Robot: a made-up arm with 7 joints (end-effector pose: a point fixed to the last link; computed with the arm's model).
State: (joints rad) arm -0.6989 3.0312 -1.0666 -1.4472 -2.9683 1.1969 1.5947
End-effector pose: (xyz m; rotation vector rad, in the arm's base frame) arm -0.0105 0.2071 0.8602 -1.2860 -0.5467 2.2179
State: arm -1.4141 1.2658 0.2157 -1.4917 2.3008 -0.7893 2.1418
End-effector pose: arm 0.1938 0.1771 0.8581 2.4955 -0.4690 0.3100
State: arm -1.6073 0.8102 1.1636 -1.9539 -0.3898 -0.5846 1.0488
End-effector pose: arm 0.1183 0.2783 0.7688 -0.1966 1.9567 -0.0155
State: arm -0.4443 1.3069 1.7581 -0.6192 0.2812 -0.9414 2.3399
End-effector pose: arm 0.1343 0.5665 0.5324 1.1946 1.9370 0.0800
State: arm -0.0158 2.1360 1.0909 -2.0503 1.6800 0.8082 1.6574
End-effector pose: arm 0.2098 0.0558 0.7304 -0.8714 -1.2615 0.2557
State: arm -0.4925 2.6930 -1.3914 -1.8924 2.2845 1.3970 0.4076
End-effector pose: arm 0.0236 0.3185 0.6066 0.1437 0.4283 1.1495
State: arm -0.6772 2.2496 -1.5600 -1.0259 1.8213 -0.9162 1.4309
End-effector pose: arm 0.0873 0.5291 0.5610 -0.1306 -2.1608 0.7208
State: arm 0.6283 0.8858 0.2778 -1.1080 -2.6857 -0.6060 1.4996
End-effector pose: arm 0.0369 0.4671 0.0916 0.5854 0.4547 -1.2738
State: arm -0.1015 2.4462 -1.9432 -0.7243 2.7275 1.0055 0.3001
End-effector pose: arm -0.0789 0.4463 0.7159 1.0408 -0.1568 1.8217
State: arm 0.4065 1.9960 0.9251 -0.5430 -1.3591 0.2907 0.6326
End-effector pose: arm 0.1650 0.4868 0.7519 2.4785 -0.0540 -0.3628
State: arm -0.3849 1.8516 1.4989 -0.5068 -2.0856 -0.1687 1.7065
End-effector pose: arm -0.0235 0.5275 0.7457 1.7655 -1.6401 0.6911
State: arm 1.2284 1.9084 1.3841 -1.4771 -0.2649 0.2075 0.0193
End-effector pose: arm 0.3196 0.3955 0.5835 1.9133 -0.8177 -1.2467
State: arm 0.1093 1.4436 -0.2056 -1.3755 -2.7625 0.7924 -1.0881
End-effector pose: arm 0.3134 0.3836 0.2740 -1.1323 -1.2044 0.4132
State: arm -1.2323 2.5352 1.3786 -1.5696 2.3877 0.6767 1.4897
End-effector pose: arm -0.3658 -0.0219 0.7100 -1.4573 -1.5247 -1.1690
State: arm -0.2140 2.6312 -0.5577 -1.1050 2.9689 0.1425 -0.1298
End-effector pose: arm 0.2235 0.3374 0.8186 0.3142 -1.7704 0.6101
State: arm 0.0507 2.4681 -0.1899 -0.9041 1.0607 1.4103 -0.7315
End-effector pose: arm 0.2498 0.3820 0.8101 1.3632 0.5024 0.0189
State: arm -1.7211 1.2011 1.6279 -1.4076 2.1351 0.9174 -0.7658
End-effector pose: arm 0.0192 0.4282 0.6831 0.5483 2.1040 0.2445
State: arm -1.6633 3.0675 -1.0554 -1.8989 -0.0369 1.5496 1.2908
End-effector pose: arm -0.2437 0.2905 0.6649 2.1020 -1.4203 1.7741
